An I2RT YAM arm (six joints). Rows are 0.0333 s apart.
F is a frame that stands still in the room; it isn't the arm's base.
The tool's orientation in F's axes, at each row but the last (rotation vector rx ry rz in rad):
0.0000, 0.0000, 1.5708
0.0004, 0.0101, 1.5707
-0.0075, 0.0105, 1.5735
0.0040, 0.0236, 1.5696
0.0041, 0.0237, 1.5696
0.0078, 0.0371, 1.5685
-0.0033, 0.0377, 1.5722
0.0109, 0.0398, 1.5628
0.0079, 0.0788, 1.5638
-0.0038, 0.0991, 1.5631
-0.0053, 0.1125, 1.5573
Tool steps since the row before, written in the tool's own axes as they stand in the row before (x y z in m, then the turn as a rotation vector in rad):
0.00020, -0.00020, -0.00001, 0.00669, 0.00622, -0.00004
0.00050, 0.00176, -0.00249, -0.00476, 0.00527, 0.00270
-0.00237, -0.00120, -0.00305, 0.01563, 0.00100, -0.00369
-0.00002, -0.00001, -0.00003, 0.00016, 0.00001, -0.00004
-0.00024, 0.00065, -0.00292, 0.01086, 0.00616, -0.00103
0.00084, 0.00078, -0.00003, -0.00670, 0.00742, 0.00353
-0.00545, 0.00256, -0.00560, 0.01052, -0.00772, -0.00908
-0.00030, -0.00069, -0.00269, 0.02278, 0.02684, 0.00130
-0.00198, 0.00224, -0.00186, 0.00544, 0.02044, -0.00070
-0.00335, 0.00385, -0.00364, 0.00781, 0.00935, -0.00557
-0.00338, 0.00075, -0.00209, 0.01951, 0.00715, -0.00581
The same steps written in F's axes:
0.00020, 0.00020, -0.00001, -0.00622, 0.00669, -0.00004
-0.00178, 0.00048, -0.00248, -0.00525, -0.00474, 0.00276
0.00120, -0.00240, -0.00302, -0.00105, 0.01558, -0.00387
0.00001, -0.00002, -0.00003, -0.00001, 0.00016, -0.00004
-0.00070, -0.00028, -0.00290, -0.00617, 0.01085, -0.00106
-0.00078, 0.00084, -0.00002, -0.00733, -0.00662, 0.00387
-0.00267, -0.00560, -0.00540, 0.00750, 0.01029, -0.00952
0.00060, -0.00035, -0.00270, -0.02661, 0.02302, 0.00174
-0.00235, -0.00204, -0.00164, -0.02042, 0.00556, 0.00018
-0.00408, -0.00355, -0.00317, -0.00964, 0.00751, -0.00550
-0.00092, -0.00352, -0.00177, -0.00735, 0.01912, -0.00677

